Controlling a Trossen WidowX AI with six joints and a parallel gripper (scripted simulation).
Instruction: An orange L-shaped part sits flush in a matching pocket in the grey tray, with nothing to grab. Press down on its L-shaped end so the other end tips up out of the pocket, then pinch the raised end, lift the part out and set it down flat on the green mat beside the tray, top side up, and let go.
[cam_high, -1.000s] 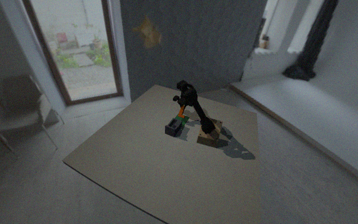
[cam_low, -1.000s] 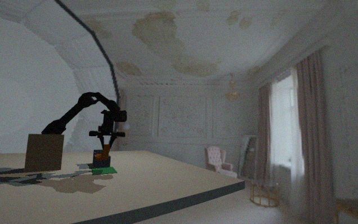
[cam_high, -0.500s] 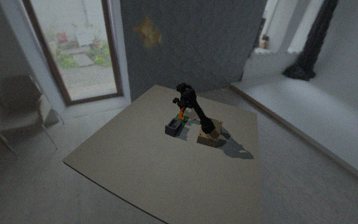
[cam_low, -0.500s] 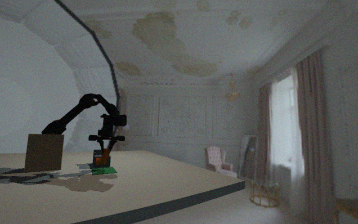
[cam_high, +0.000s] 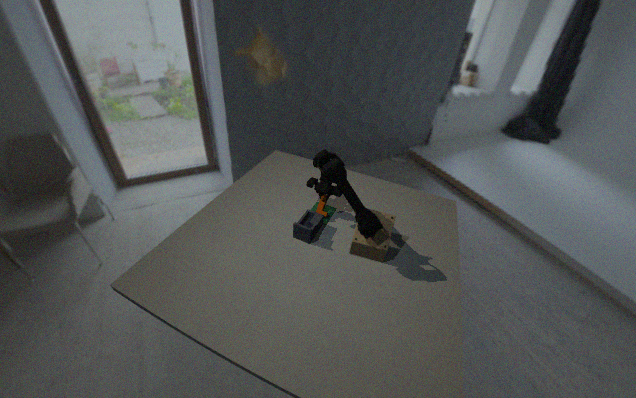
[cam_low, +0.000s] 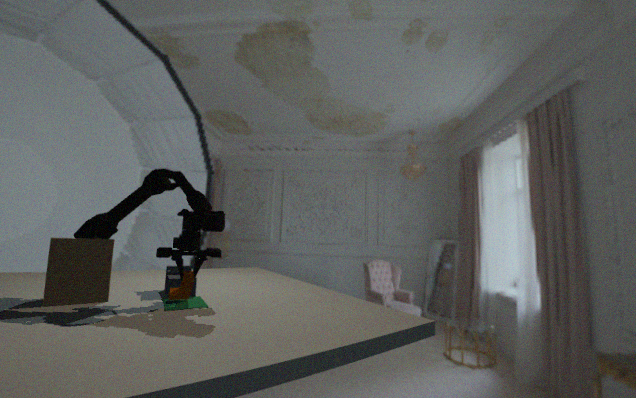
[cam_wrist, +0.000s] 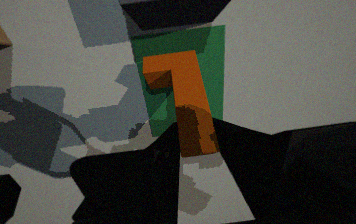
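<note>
The orange L-shaped part lies 20 mm behind my gripper tip, 30 mm to the left of it and 30 mm below it. Round my gripper tip: green mat (20 mm to the left, 90 mm below).
</note>
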